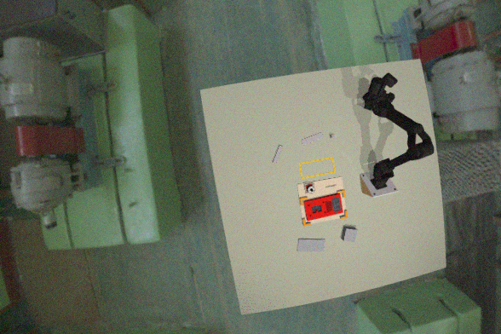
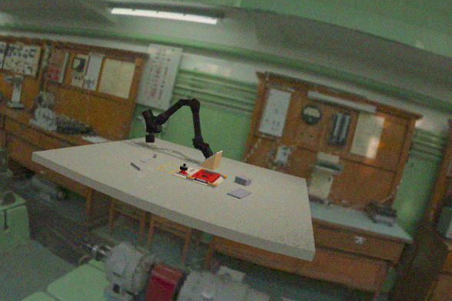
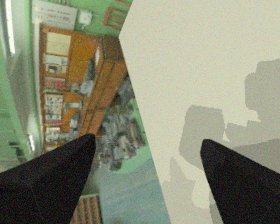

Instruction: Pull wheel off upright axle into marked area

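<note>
Now: the small wheel 500 mm ahead of my gripper tip, 460 mm to the left of it and 50 mm below it. The rest, counted from my gripper tip: small block (330 mm ahead, 760 mm to the left, 70 mm below).
</note>
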